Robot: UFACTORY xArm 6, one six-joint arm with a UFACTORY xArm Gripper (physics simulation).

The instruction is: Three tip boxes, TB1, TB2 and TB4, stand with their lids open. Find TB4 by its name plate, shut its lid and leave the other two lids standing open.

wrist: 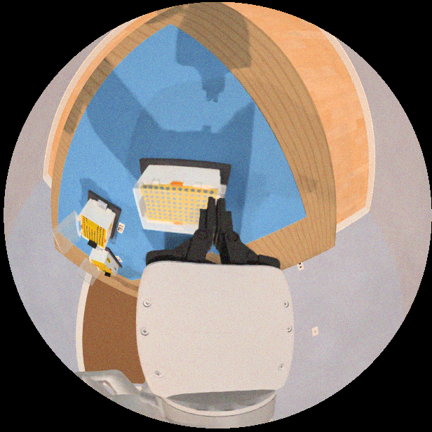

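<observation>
The nearest tip box (187, 175), white with yellow tips, stands in the middle of the wrist view. Its clear lid (141, 210) lies over the tips; whether it is fully down I cannot tell. This box's name plate does not show. A second tip box (102, 215) stands at the left, with its clear lid (66, 231) open. A small name plate (121, 228) beside it is too blurred to read surely. A third tip box (101, 256) stands below it, lid (90, 271) open. My gripper (214, 207) is shut and empty, its tips over the right end of the nearest box.
The boxes stand on a blue mat (150, 110) with a wooden border (295, 150). Dark panels stand behind the boxes, one of them a long panel (185, 162) behind the nearest box. Another small plate (119, 259) is beside the third box. The arm's shadow falls on the mat.
</observation>
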